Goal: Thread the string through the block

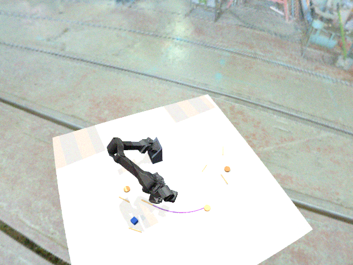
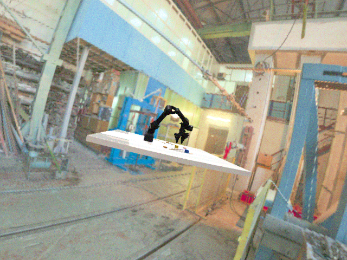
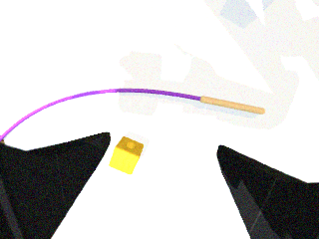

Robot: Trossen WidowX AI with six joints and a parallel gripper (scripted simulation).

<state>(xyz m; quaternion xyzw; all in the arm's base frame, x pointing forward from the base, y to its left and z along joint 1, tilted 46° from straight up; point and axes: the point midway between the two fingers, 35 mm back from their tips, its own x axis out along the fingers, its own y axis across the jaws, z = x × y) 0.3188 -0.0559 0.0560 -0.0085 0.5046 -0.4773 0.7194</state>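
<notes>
The thin wooden stick lies 6 cm to the right of my gripper tip, 6 cm below it and 2 cm behind it. Round my gripper tip: blue cube (18 cm to the right, 6 cm ahead, 5 cm below); then yellow wooden block (6 cm to the left, 5 cm below, 1 cm behind); then round button (24 cm to the left, 13 cm ahead, 5 cm below).
</notes>
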